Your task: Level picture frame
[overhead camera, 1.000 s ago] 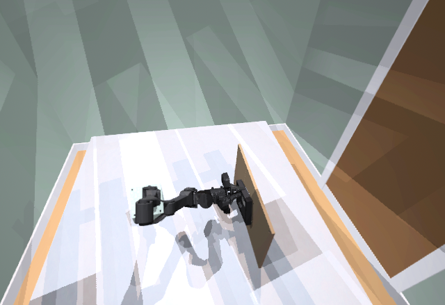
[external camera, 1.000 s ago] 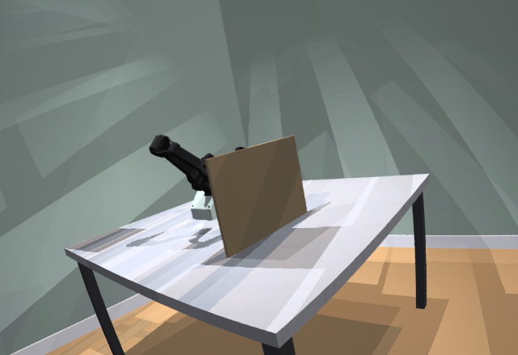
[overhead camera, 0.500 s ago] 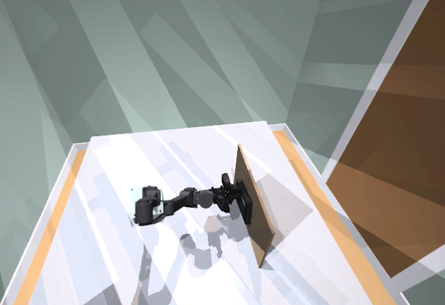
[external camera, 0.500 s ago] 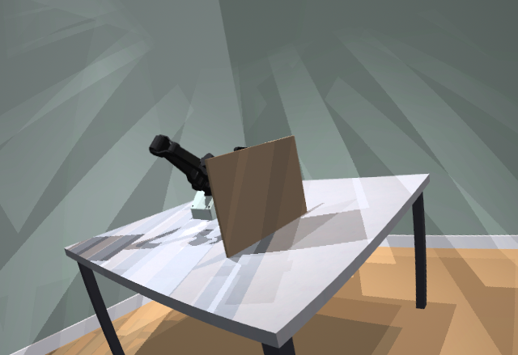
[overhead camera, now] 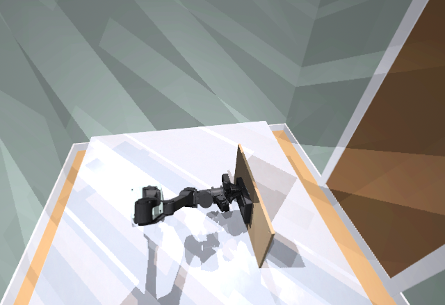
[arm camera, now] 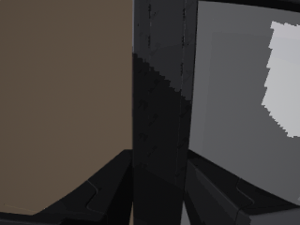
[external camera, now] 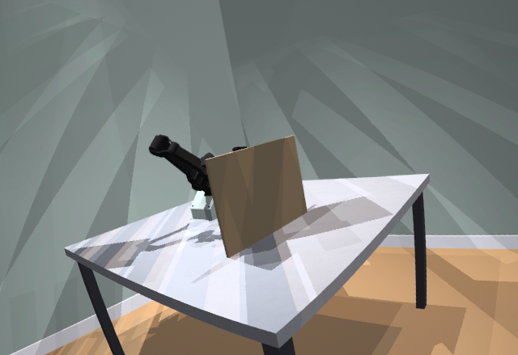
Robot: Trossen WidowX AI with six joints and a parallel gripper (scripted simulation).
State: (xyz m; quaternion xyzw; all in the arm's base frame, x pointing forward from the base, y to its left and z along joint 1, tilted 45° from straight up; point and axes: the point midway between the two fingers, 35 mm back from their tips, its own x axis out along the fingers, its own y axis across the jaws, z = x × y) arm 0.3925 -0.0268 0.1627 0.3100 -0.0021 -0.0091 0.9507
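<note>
Right now the dark picture frame is 50 mm below my gripper tip and 10 mm to the right of it. The rest, counted from my gripper tip: brown wall board (70 mm below, 20 mm to the right, 20 mm ahead).
</note>
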